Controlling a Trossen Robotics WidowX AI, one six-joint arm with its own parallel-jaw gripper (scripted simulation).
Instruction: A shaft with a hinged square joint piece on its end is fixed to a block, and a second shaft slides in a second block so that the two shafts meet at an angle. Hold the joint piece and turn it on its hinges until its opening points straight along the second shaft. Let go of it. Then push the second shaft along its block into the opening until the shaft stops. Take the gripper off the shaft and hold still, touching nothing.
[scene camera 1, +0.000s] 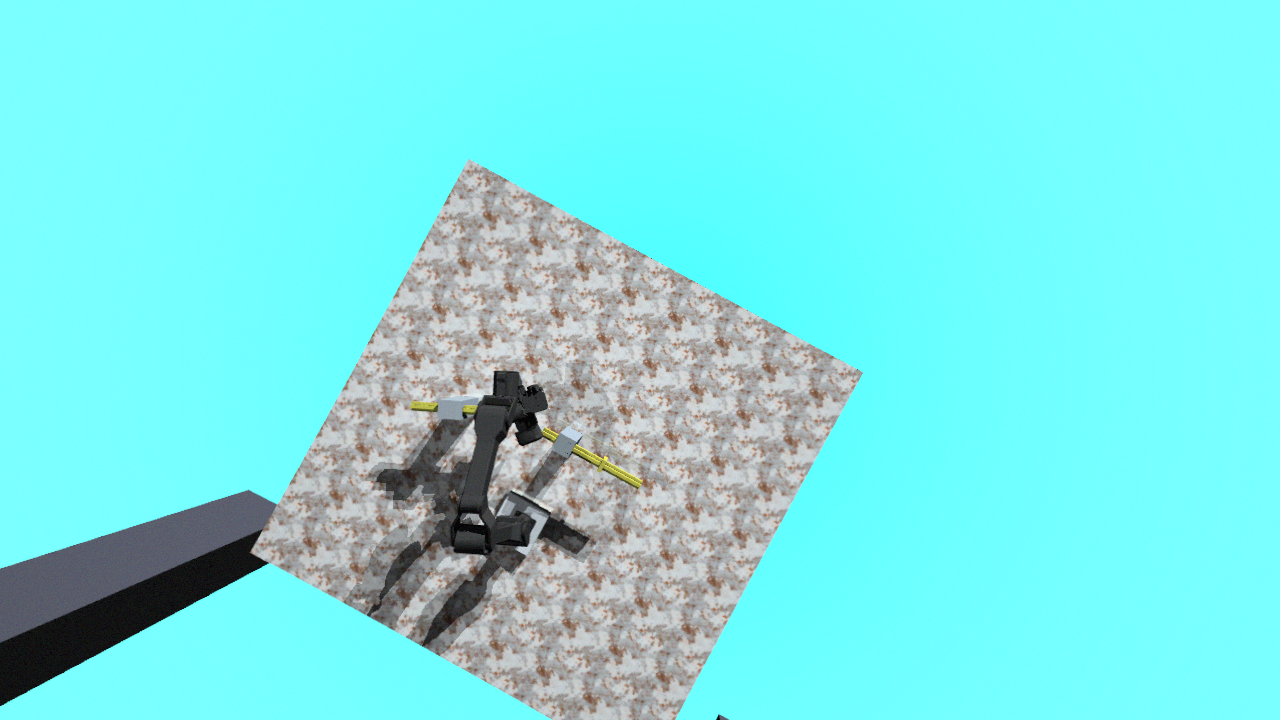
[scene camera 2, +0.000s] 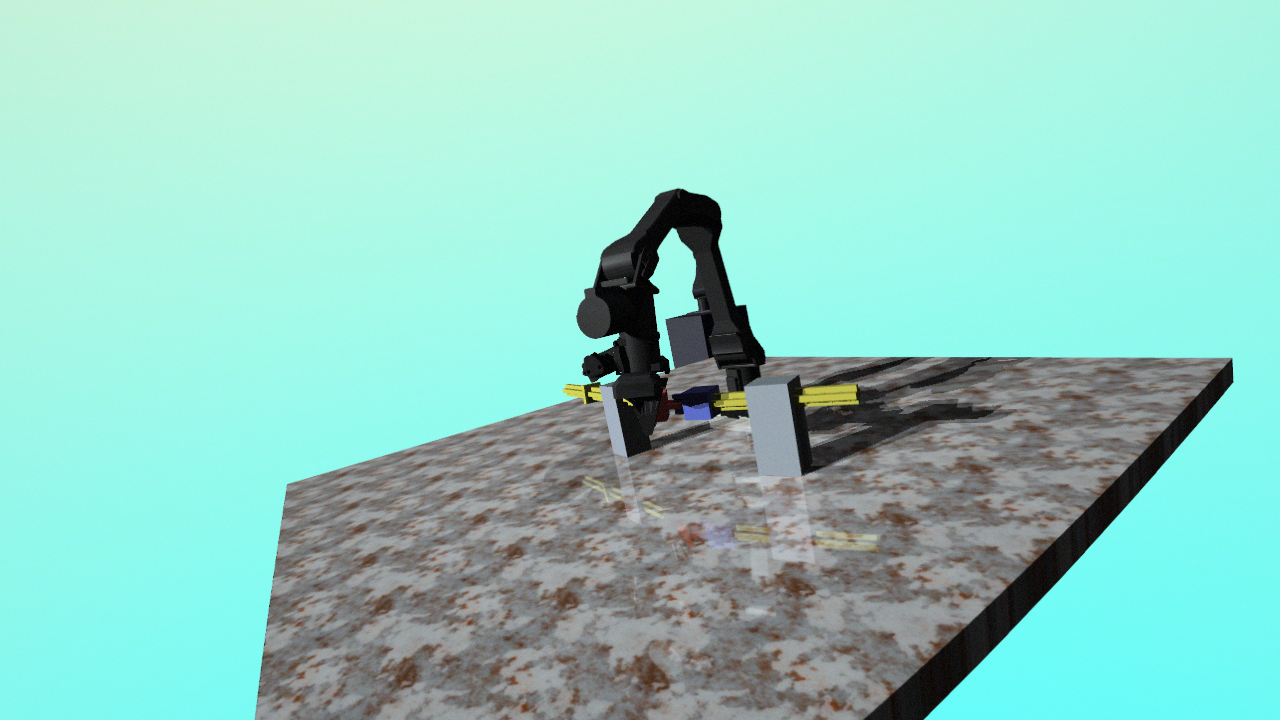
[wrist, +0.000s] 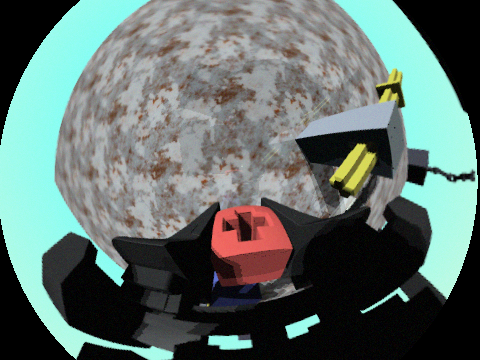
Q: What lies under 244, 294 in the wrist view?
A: A fixed block.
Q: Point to my gripper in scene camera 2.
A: At 650, 431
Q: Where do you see my gripper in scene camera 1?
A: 529, 405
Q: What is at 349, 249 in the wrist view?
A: My gripper.
